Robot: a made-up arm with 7 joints.
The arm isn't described. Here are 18 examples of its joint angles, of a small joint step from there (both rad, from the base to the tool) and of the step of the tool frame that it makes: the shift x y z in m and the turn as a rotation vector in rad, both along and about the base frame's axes.
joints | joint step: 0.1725 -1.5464 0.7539 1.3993 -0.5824 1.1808 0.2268 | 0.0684 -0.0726 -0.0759 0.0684 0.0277 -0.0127 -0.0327
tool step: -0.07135 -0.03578 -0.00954 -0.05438 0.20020 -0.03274
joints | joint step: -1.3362 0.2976 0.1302 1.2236 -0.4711 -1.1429 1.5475 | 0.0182 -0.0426 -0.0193 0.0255 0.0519 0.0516 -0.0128
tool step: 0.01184 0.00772 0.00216 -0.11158 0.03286 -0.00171
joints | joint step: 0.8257 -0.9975 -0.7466 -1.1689 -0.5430 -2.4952 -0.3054 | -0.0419 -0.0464 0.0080 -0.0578 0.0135 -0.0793 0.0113
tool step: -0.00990 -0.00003 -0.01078 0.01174 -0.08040 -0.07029
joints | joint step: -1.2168 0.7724 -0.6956 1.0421 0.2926 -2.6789 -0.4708 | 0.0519 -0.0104 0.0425 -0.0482 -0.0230 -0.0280 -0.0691
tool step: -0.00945 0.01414 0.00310 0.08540 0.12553 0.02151
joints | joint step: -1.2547 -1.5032 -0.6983 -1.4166 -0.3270 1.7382 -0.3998 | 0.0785 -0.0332 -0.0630 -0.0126 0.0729 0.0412 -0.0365
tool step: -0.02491 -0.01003 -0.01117 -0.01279 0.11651 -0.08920
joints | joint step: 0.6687 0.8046 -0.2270 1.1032 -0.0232 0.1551 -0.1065 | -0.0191 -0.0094 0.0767 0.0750 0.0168 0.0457 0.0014
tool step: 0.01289 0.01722 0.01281 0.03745 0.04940 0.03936
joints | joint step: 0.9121 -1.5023 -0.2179 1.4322 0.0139 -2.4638 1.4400 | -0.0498 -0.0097 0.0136 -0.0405 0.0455 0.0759 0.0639
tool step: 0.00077 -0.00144 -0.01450 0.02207 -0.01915 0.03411
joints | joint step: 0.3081 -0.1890 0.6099 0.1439 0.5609 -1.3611 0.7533 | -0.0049 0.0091 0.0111 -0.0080 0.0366 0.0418 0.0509
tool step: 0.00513 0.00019 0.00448 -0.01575 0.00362 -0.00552
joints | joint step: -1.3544 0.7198 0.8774 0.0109 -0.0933 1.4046 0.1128 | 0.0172 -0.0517 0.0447 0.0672 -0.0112 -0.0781 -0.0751
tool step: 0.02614 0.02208 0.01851 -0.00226 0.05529 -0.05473
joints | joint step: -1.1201 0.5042 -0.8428 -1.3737 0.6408 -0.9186 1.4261 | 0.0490 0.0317 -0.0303 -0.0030 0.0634 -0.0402 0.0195
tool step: 0.00691 -0.01359 0.00076 0.02527 0.11687 0.04145
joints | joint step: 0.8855 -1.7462 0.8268 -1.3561 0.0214 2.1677 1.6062 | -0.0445 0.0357 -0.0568 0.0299 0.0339 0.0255 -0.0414
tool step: 0.01061 0.01416 0.00564 -0.02625 0.02977 -0.08312
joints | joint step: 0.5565 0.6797 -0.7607 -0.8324 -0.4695 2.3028 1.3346 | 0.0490 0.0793 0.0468 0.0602 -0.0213 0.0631 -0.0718
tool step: 0.01182 -0.00570 0.00502 -0.00192 -0.03994 -0.00970
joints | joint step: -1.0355 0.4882 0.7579 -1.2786 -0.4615 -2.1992 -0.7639 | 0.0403 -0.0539 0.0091 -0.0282 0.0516 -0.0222 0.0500
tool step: 0.02819 0.02073 -0.00378 0.07689 0.01686 -0.05229
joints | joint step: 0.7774 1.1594 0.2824 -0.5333 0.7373 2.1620 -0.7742 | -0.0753 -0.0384 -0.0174 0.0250 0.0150 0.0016 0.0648
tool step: -0.03186 0.01505 0.02877 0.01824 -0.01958 0.04447
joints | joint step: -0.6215 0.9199 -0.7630 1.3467 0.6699 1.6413 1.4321 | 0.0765 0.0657 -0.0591 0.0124 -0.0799 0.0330 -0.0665
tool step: 0.02135 -0.03223 -0.00091 0.08852 0.11936 0.17634
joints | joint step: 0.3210 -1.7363 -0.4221 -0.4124 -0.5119 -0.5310 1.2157 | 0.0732 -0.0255 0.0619 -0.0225 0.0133 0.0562 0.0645
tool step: -0.02186 -0.00676 -0.01458 0.01658 0.01918 0.04398
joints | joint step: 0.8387 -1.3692 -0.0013 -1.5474 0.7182 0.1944 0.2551 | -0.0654 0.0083 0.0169 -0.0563 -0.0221 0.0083 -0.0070
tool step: 0.01766 0.00627 -0.01364 0.02168 -0.10762 0.04836
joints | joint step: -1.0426 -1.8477 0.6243 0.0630 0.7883 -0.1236 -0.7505 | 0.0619 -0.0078 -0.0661 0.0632 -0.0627 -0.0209 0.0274
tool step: -0.02872 -0.00098 -0.04317 -0.00573 0.14317 -0.00561
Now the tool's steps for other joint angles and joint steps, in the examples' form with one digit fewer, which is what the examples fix.
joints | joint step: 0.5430 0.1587 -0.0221 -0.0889 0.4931 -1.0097 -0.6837 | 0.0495 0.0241 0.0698 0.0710 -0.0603 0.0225 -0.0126
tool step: 0.0252 0.0150 -0.0040 0.0626 0.0682 -0.0233
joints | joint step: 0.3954 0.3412 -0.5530 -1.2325 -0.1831 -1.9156 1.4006 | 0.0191 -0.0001 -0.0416 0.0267 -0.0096 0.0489 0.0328
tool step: 0.0029 -0.0172 -0.0032 -0.0159 -0.0026 0.0554
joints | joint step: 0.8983 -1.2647 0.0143 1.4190 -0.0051 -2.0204 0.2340 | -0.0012 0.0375 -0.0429 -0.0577 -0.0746 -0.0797 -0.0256
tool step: 0.0084 0.0018 0.0240 0.0651 -0.0813 0.0137
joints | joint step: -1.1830 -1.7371 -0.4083 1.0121 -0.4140 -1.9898 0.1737 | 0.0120 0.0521 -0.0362 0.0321 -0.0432 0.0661 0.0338
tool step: -0.0160 0.0051 0.0072 0.0513 0.0791 0.0977
